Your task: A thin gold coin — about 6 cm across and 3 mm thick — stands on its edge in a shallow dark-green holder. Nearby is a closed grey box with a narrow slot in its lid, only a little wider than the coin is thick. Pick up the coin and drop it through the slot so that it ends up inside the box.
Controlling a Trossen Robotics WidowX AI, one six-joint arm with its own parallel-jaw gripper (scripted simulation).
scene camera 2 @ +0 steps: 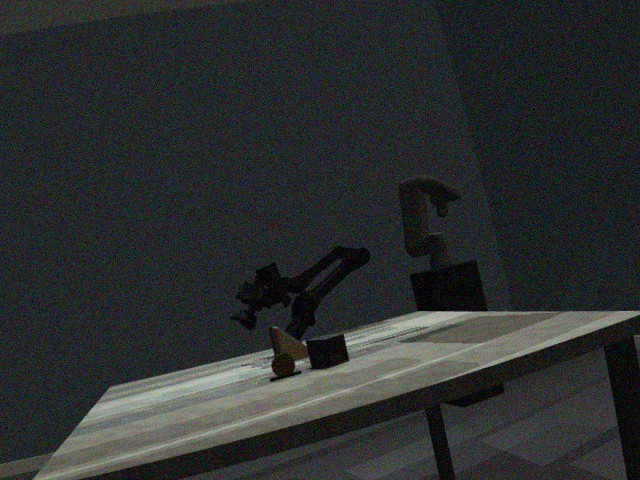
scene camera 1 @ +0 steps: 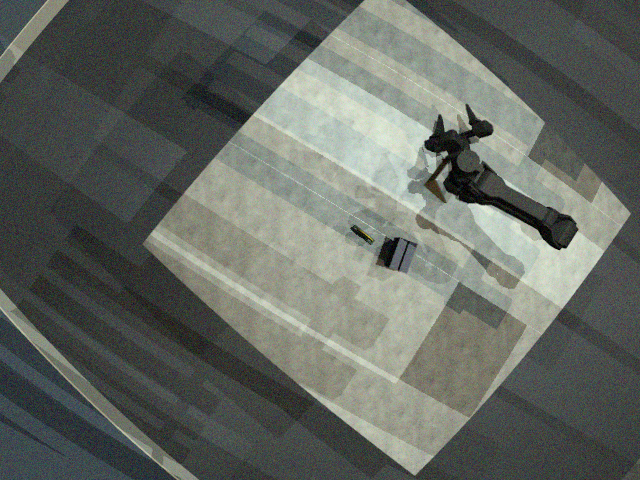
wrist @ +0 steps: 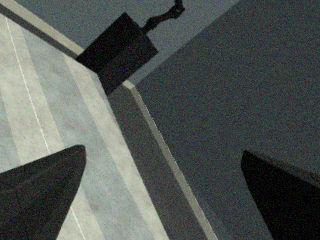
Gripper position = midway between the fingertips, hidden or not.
My gripper (scene camera 1: 453, 109) is open, with nothing in its grasp.
My gripper shows as well in scene camera 2 (scene camera 2: 233, 307) and in the wrist view (wrist: 165, 156).
